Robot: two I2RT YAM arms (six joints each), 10 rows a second.
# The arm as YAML. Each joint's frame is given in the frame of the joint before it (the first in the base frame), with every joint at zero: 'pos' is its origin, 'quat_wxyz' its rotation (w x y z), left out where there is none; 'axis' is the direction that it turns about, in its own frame. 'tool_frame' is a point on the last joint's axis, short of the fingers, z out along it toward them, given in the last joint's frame.
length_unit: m
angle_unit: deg
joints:
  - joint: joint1
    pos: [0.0, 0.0, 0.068]
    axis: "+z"
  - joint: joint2
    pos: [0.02, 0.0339, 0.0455]
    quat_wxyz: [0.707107, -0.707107, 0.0, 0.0]
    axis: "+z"
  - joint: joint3
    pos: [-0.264, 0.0, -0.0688]
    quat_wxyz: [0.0, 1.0, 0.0, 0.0]
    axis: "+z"
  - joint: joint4
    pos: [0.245, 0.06, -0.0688]
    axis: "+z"
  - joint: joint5
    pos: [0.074, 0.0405, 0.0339]
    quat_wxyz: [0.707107, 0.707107, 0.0, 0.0]
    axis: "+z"
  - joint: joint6
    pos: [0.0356, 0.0, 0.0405]
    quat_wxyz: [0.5, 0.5, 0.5, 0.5]
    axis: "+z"
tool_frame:
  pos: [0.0, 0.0, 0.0]
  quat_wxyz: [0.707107, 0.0, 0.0, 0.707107]
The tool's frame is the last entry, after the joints.
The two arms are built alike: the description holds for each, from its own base.
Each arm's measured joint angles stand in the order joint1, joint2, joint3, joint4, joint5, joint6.
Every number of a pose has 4 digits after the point. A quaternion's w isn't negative.
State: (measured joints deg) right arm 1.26 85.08 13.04 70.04 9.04 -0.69; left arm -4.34 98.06 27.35 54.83 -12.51 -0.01
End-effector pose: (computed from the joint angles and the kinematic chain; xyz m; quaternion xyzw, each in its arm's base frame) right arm 0.2391 -0.0003 0.1582 0.0425 0.7179 -0.0532 0.6928; left arm 0.2989 -0.0150 0.1337 -0.0356 0.7952 0.0641 0.6019
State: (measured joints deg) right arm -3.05 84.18 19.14 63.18 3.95 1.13; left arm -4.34 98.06 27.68 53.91 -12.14 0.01
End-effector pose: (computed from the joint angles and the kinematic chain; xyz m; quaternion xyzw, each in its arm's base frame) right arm 0.2600 -0.0163 0.1758 0.0501 0.7167 -0.0364 0.6946; left arm 0.2998 -0.0152 0.1334 -0.0330 0.7984 0.0622 0.5980
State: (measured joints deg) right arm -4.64 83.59 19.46 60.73 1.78 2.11; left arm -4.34 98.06 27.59 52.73 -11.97 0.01
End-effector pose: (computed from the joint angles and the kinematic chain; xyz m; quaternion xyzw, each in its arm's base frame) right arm 0.2599 -0.0222 0.1751 0.0535 0.7258 -0.0264 0.6853; left arm 0.2988 -0.0153 0.1309 -0.0309 0.8050 0.0620 0.5892
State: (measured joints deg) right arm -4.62 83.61 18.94 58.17 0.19 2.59; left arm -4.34 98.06 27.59 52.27 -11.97 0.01
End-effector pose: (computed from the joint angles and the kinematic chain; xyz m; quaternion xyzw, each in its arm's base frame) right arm 0.2577 -0.0209 0.1677 0.0480 0.7445 -0.0130 0.6658; left arm 0.2986 -0.0153 0.1301 -0.0305 0.8074 0.0624 0.5860
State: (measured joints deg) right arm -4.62 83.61 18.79 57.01 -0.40 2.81; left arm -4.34 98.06 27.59 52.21 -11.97 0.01
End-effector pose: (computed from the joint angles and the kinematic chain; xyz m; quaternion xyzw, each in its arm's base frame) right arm 0.2569 -0.0205 0.1648 0.0465 0.7522 -0.0078 0.6573; left arm 0.2985 -0.0153 0.1299 -0.0305 0.8077 0.0624 0.5855
